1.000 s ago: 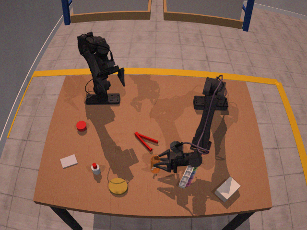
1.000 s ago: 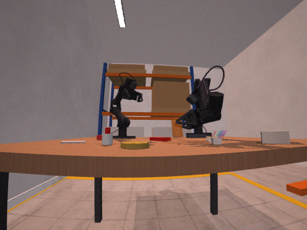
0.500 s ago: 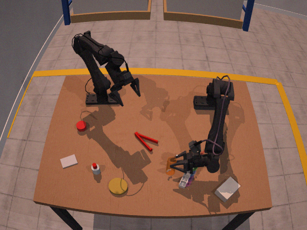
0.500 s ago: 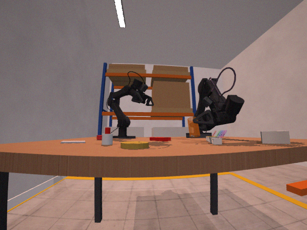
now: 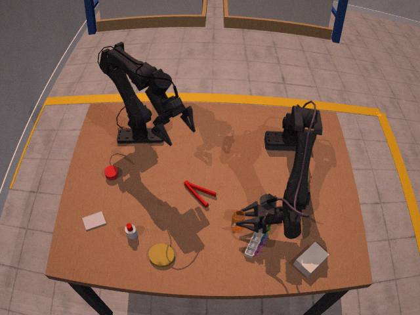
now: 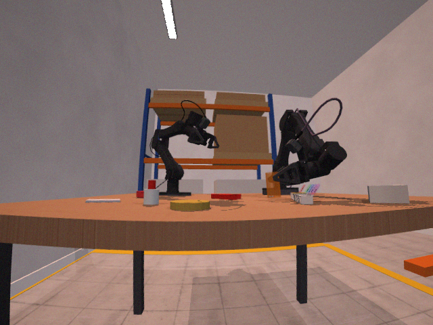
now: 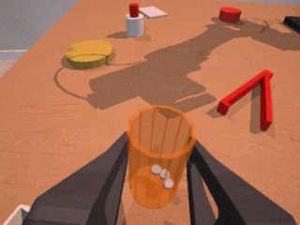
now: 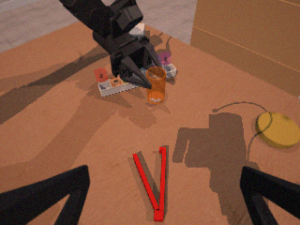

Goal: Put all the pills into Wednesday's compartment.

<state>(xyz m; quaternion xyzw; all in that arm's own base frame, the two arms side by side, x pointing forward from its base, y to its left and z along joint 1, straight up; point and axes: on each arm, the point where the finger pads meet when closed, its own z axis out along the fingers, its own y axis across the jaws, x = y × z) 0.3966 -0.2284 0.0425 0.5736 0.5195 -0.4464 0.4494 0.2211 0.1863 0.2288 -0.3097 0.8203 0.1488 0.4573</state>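
The orange vial is 4 cm below my left hand. The rest, counted from my left hand: white box (14 cm ahead, 26 cm to the left, 5 cm below); yellow disc (13 cm ahead, 25 cm to the right, 6 cm below); red-capped bottle (5 cm ahead, 36 cm to the right, 4 cm below).
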